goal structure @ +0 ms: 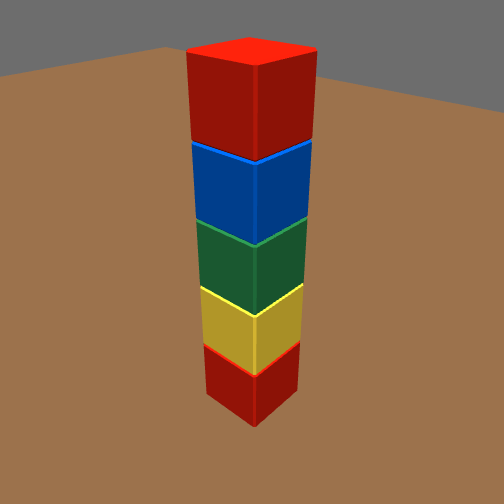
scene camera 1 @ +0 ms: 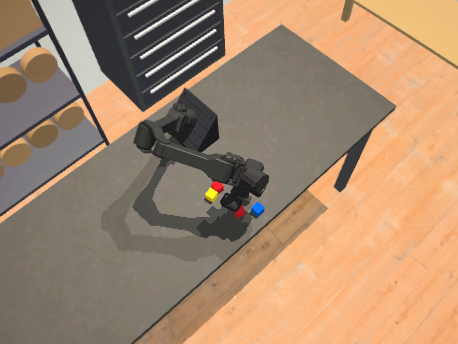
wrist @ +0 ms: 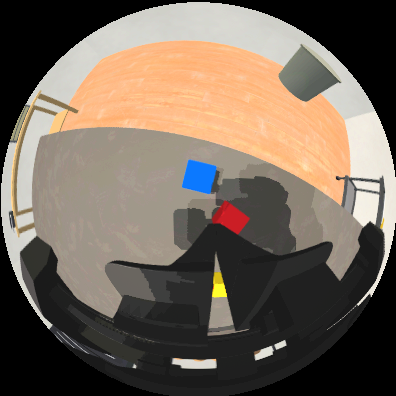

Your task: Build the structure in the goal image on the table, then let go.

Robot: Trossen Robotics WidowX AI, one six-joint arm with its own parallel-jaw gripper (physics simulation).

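Frame: origin at the arm's base, x left, y back, z up, level; centimetres.
Seen in the pictures: gripper, between the fingertips: (scene camera 1: 246, 197) (wrist: 213, 228); arm's base, origin of its link: (scene camera 1: 190, 116).
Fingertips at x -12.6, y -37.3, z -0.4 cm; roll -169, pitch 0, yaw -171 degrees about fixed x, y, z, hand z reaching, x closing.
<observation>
Pixels of each thing's middle, then the offset from my fingertips to it. Level surfaces: height alone.
- blue cube, middle of its body: (wrist: 198, 176) (scene camera 1: 257, 209) dx +1.7, dy -3.8, dz -7.6 cm
- yellow cube, middle of its body: (wrist: 222, 284) (scene camera 1: 211, 195) dx -4.4, dy +12.4, dz -7.6 cm
- second red cube, middle of its body: (scene camera 1: 217, 187) dx -0.7, dy +12.9, dz -7.6 cm
- grey table, height of its surface: dz -9.2 cm
My gripper (scene camera 1: 233, 205) (wrist: 213, 228) is shut with no block between its fingers, above the table beside a red cube (scene camera 1: 239, 212) (wrist: 233, 218). The fingers hide part of this cube. A blue cube (scene camera 1: 257, 209) (wrist: 200, 176) lies apart from it, nearer the table's long edge in the scene view. A yellow cube (scene camera 1: 211, 195) lies on the other side of the gripper, close against a second red cube (scene camera 1: 217, 187); whether they touch is unclear. Part of the yellow cube (wrist: 219, 288) shows through the gap behind the fingertips in the wrist view.
The grey table (scene camera 1: 320, 90) (wrist: 100, 185) bears the cubes. A dark slanted block (scene camera 1: 204, 119) stands by the arm's base. A drawer cabinet (scene camera 1: 131, 67) and a shelf rack (scene camera 1: 93, 117) stand beyond the table. A grey bin (wrist: 306, 75) stands on the floor.
</observation>
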